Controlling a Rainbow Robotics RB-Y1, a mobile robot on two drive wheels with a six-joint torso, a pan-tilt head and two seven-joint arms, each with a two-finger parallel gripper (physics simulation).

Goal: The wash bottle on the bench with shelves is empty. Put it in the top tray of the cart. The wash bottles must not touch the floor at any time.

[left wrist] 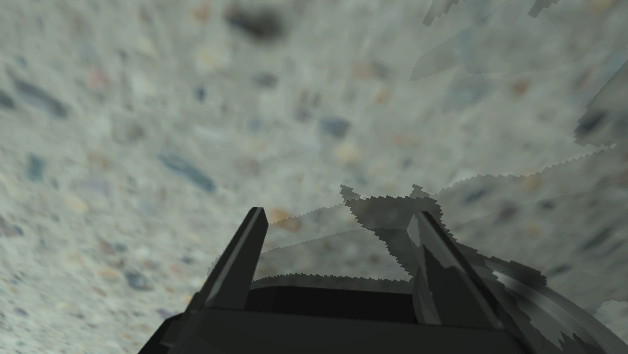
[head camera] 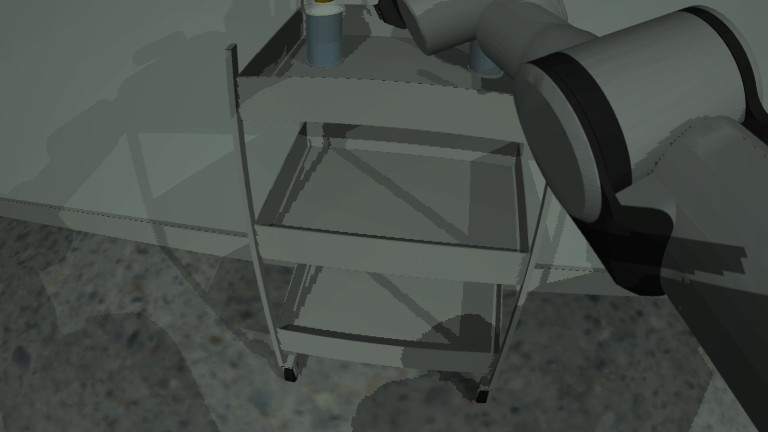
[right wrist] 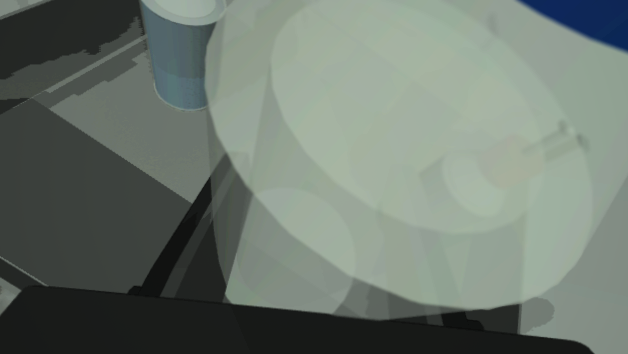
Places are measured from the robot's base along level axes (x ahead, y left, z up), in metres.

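Where they show: left gripper, fingertip midpoint: (left wrist: 335,218); right gripper, fingertip midpoint: (right wrist: 317,176).
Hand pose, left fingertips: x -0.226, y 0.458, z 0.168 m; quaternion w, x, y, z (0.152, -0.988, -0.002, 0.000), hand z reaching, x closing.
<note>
Things, the pixels of their centre, and the offset from my left fingertips. "spot": a spot on its surface instead. Level surfaces: height alone.
- empty wash bottle at the middle of its body: (right wrist: 392,107) dx +0.769, dy -0.692, dz +0.713 m
- blue-filled bottle at the middle of its body: (right wrist: 181,20) (head camera: 325,18) dx +0.927, dy -0.595, dz +0.582 m
- cart's middle shelf at a spot on its surface: (head camera: 386,255) spot: dx +0.706, dy -0.645, dz +0.268 m
- speckled floor at its surface level: dz -0.168 m
- blue shape at a spot on its surface: (right wrist: 590,17) spot: dx +0.744, dy -0.684, dz +0.746 m
My right gripper (right wrist: 317,176) is shut on the empty wash bottle (right wrist: 400,100), a large clear body filling much of the right wrist view. Its base is hard to make out there, so I cannot tell whether it touches the tray. A capped top with a nozzle shows blurred through it. Two blue-filled bottles, one at the left (head camera: 324,40) and one at the right (head camera: 484,59), stand in the top tray of the cart (head camera: 375,102). One blue-filled bottle (right wrist: 180,65) also shows in the right wrist view. My left gripper (left wrist: 335,218) is open and empty above the floor.
The cart's middle shelf (head camera: 386,255) and bottom shelf (head camera: 375,349) lie below the top tray. My right arm (head camera: 580,123) covers the tray's right end. A pale surface (head camera: 107,177) lies behind the cart, and speckled floor (head camera: 134,376) (left wrist: 150,125) surrounds it. A blue shape (right wrist: 590,17) shows at the upper right.
</note>
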